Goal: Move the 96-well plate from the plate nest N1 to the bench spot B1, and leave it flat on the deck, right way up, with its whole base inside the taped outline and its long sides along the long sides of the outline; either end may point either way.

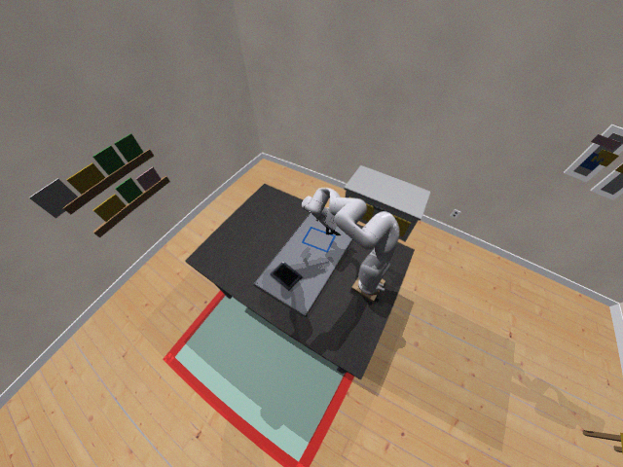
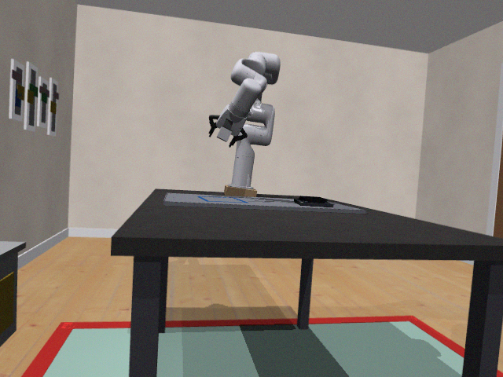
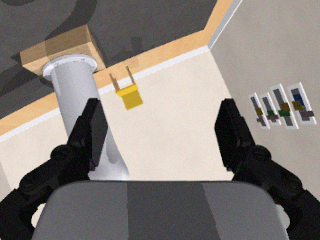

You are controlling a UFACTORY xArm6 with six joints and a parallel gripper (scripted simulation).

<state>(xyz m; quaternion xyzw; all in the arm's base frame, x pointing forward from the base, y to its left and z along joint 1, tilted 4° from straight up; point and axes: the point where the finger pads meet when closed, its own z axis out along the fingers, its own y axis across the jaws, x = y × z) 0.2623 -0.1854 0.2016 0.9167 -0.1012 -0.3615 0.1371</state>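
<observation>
The black 96-well plate is 32 cm to the left of my hand, 22 cm below it and 22 cm ahead of it. Also, from my hand: plate nest N1: 32 cm to the left, 23 cm below, 22 cm ahead.
</observation>
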